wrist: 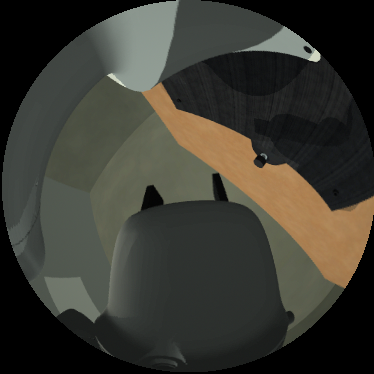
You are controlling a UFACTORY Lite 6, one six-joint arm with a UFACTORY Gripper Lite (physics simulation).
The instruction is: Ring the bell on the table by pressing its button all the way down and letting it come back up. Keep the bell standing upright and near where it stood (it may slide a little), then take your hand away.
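Frame: origin at the arm's base, x ahead, y left, z up, level; metres.
Seen in the pictures: hand at its tool point: [184, 200].
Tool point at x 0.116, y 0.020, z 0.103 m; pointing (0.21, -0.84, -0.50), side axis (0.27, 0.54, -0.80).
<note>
A point is followed by its place in that frame.
My gripper [183, 180] @[y 0.020, x 0.116, z 0.103 m] shows at the lower middle of the wrist view. Its two dark fingers stand apart with no object between them, so it is open. Behind the fingertips lies grey-green floor, beyond the table's edge. The bell and its button do not show in the wrist view, so where the gripper is relative to the bell cannot be told.
An orange-brown wooden table top [210, 147] @[y -0.219, x 0.355, z -0.067 m] runs diagonally across the view. A dark, wood-grained board [220, 107] @[y -0.040, x 0.125, z -0.001 m] lies on it at the upper right, with a small dark knob [260, 160] @[y 0.014, x 0.200, z -0.003 m] at its edge. Grey arm parts [140, 45] fill the top and left.
</note>
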